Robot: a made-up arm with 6 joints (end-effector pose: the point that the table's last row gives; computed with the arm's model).
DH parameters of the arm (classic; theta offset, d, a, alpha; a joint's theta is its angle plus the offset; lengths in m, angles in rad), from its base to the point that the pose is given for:
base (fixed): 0 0.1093 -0.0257 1.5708
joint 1: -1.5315 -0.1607 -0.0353 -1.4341
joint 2: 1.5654 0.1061 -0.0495 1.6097
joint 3: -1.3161 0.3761 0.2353 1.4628
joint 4: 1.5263 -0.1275 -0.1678 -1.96
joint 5: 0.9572 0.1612 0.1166 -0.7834
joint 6: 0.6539 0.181 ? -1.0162
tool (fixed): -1.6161 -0.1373 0 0
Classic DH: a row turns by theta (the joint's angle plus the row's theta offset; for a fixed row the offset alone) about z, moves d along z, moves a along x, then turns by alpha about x.
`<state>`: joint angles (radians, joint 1 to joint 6).
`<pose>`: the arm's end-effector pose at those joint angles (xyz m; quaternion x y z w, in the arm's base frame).
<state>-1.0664 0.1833 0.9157 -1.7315 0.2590 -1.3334</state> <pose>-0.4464 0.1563 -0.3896 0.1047 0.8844 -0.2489 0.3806</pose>
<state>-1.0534 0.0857 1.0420 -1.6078 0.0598 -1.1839</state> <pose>-0.4189 0.0520 -0.3966 0.0296 0.8418 -0.2850 0.4575</pose>
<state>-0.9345 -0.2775 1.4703 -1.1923 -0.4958 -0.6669</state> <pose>-0.2467 -0.2794 -0.3025 -0.2284 0.6704 -0.3548 0.6103</pose>
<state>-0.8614 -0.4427 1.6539 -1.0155 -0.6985 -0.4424</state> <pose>-0.1600 -0.3787 -0.1978 -0.3236 0.5935 -0.3896 0.6255</pose>
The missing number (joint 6, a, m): -0.3037
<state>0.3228 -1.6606 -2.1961 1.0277 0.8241 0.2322</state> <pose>-0.2490 0.2245 0.2657 0.3194 0.4926 0.6526 0.4790</pose>
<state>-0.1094 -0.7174 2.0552 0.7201 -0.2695 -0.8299</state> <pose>0.3095 0.2107 0.1510 0.7216 0.0122 0.6918 0.0249</pose>
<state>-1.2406 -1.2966 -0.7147 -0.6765 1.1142 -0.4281</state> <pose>-0.2720 -0.3540 0.0090 -0.1741 0.8776 0.0220 0.4460</pose>
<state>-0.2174 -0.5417 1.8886 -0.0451 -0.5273 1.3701</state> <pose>0.1880 -0.4476 -0.2148 0.0895 -0.1023 -0.3485 0.9274</pose>
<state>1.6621 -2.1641 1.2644 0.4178 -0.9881 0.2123</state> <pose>-0.2711 0.2000 0.3326 0.3436 0.0592 0.9293 0.1218</pose>
